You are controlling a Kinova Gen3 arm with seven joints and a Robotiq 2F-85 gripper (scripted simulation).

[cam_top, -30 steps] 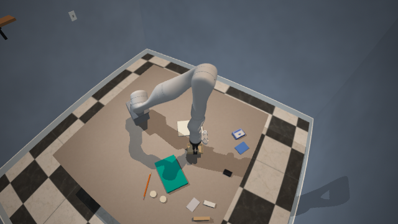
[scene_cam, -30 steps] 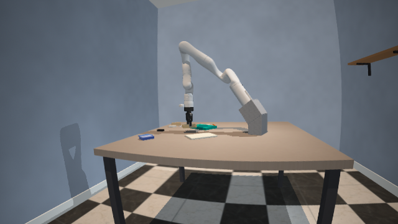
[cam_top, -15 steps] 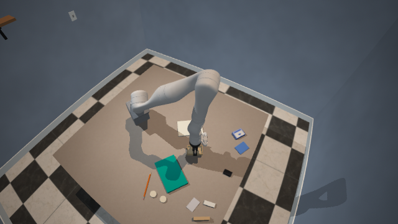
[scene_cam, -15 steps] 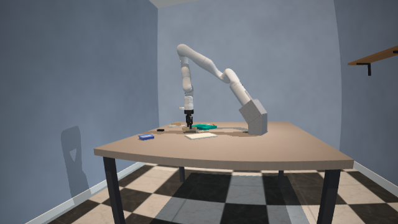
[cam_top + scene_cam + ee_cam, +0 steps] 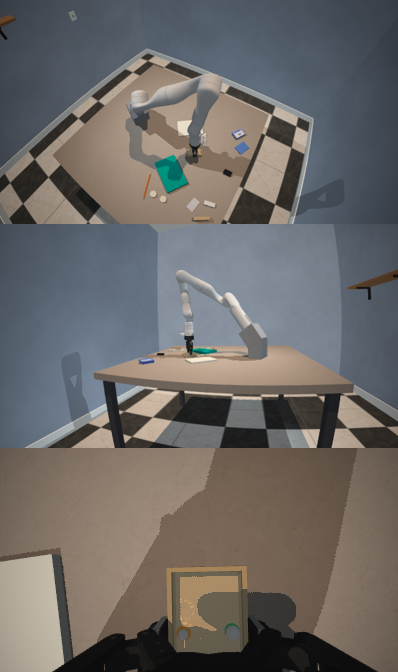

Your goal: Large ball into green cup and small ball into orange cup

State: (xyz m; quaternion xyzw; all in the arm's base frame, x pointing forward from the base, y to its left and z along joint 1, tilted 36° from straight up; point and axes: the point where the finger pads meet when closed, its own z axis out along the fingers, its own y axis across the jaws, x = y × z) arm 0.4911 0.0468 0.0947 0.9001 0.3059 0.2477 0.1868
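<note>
Now: hand 20 mm above the covered wooden puzzle. Also, from my hand: teal book (40 mm behind, 220 mm to the right, 20 mm below); then cream pad (140 mm behind, 150 mm to the left, 20 mm below); then black block (280 mm ahead, 10 mm to the right, 20 mm below).
</note>
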